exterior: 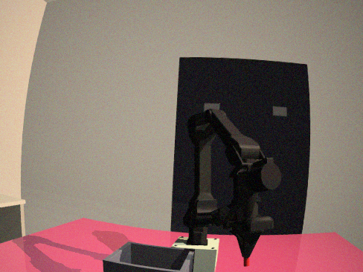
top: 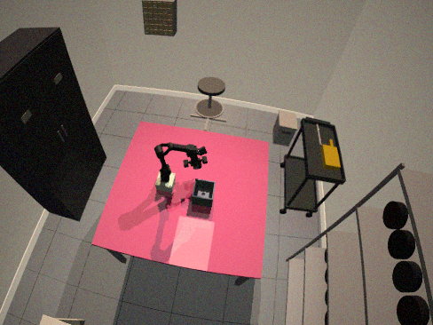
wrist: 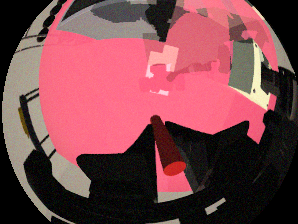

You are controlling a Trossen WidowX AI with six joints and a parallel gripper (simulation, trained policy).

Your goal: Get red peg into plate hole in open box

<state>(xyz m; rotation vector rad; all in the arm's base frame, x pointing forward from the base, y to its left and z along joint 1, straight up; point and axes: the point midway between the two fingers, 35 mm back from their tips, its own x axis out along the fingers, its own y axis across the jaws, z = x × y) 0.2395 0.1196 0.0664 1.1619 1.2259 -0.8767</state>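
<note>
Now: the plate 21 cm to the right of my gripper tip, 7 cm below it and 7 cm ahead of it. The rest, counted from my gripper tip: red peg (2 cm above).
</note>
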